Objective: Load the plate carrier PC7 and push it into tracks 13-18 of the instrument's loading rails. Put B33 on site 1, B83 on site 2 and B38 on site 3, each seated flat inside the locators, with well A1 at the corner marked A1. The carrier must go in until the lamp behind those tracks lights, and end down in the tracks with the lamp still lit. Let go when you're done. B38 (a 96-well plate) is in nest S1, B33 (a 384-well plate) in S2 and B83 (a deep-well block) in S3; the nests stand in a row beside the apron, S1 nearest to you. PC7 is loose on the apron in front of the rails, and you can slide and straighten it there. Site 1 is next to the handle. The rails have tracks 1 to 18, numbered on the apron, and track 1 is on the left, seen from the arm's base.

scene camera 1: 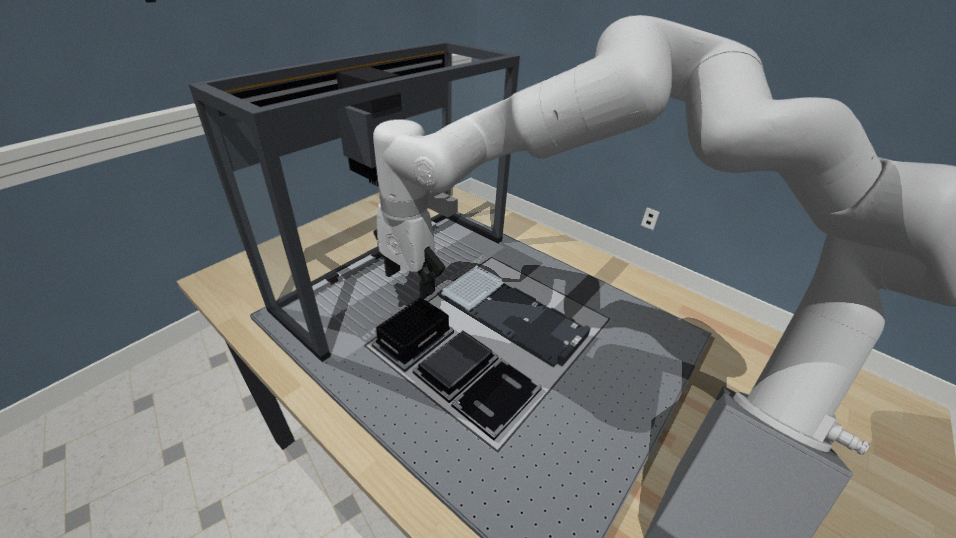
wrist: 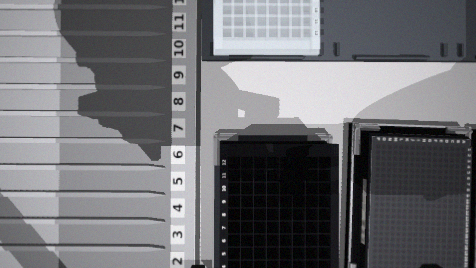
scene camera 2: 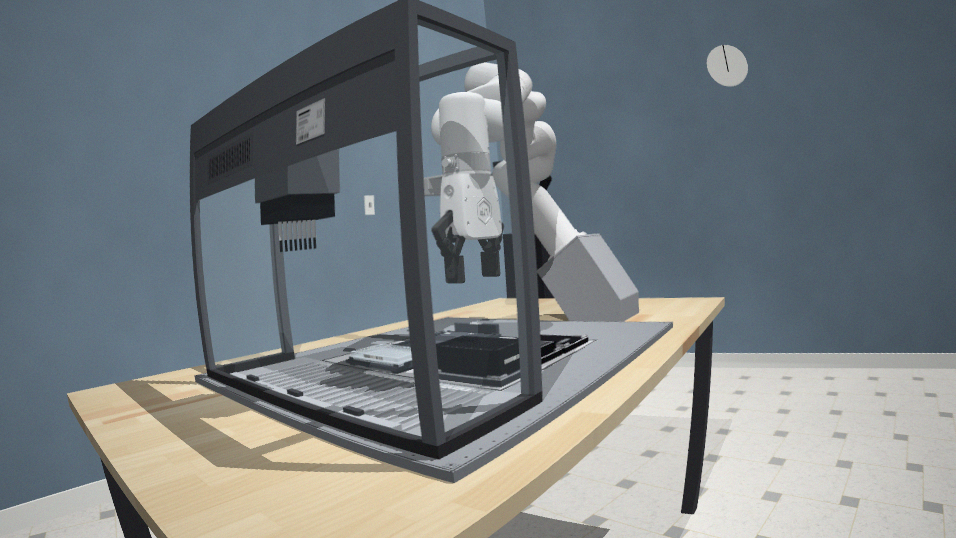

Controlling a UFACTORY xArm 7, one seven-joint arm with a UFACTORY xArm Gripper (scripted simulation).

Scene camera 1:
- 96-well plate B38: 470,289
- carrier PC7: 545,332
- pipetting head: 357,126
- nest S1: 502,398
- frame post: 259,119
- frame post: 199,105
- frame post: 504,162
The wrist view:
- carrier PC7: 343,38
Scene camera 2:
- frame post: 524,196
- frame post: 407,88
